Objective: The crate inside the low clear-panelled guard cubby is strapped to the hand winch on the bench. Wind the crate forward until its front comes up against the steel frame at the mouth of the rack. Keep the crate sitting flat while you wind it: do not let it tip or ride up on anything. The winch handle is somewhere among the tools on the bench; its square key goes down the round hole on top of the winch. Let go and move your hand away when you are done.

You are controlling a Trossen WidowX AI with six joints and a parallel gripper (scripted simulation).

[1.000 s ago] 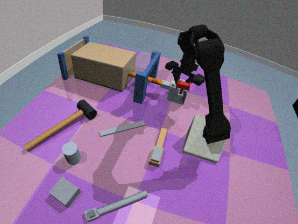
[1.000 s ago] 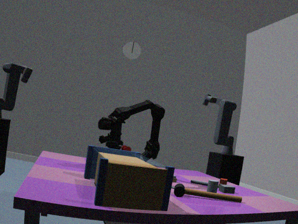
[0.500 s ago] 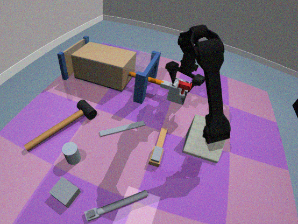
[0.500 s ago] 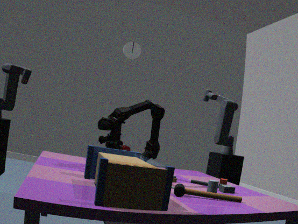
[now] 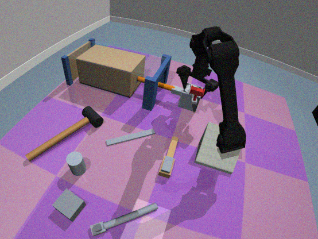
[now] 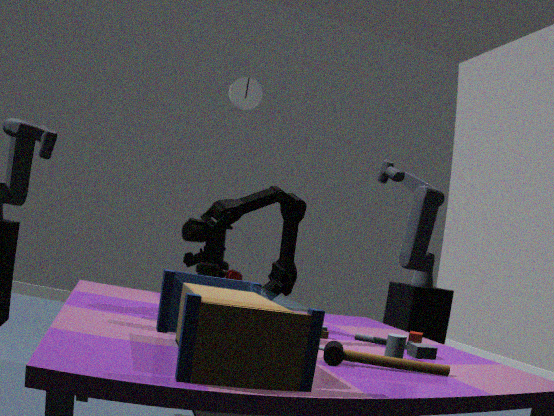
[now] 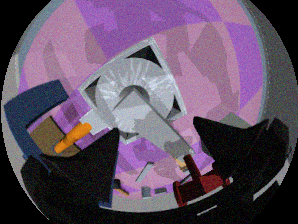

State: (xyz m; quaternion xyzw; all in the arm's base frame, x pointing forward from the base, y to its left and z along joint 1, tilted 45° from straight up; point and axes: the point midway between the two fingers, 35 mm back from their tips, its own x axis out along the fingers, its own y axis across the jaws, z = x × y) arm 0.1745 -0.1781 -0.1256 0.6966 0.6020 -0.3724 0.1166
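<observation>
The grey crank handle is 30 mm to the left of my gripper tip, 20 mm above it and 10 mm behind it. Round my gripper tip: grey winch: 60 mm below, 50 mm to the right, 10 mm behind; then blue frame: 170 mm ahead, 40 mm to the right, 10 mm above; then red knob: 60 mm to the left, 50 mm above, 10 mm behind.
</observation>
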